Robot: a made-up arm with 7 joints.
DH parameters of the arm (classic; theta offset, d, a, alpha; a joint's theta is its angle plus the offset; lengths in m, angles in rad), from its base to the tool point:
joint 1: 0 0.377 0 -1.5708
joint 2: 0 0 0 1.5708
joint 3: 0 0.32 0.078 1.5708
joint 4: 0 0 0.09 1.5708
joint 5: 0 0.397 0 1.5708
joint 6: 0 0 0.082 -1.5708
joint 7: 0 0.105 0 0
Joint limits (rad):
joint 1: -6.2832..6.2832
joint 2: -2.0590..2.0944
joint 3: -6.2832..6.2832
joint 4: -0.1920..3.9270
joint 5: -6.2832..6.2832
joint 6: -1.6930..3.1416
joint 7: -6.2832..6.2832
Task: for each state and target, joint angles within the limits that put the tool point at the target. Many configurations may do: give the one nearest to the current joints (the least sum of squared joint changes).
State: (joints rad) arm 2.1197 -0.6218 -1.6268 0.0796 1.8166 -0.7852 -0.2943
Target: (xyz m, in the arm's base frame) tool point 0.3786 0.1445 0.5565
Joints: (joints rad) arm 1.8865 -0.7854 -0.9227 0.7967 1.6279 -1.0315 -0.2943
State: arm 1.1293 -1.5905 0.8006 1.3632 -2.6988 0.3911 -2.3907
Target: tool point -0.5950 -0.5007 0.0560
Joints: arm 1.2951 -2.0590 1.5211 2.2534 -2.6802 0.6083 -2.3907
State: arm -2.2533 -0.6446 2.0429 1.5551 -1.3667 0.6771 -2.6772
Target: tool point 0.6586 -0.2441 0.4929
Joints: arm -2.5494 -0.7304 1.9578 1.4786 -1.3668 0.6925 -2.6772
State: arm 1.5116 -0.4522 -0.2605 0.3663 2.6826 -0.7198 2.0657
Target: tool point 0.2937 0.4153 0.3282
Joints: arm 1.3707 0.2890 -0.3066 1.0531 2.5483 -0.2059 2.0657
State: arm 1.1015 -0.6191 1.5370 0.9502 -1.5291 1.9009 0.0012
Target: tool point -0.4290 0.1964 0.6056
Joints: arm 1.2127 -0.6889 1.4822 0.9918 -1.5250 1.9836 0.0012
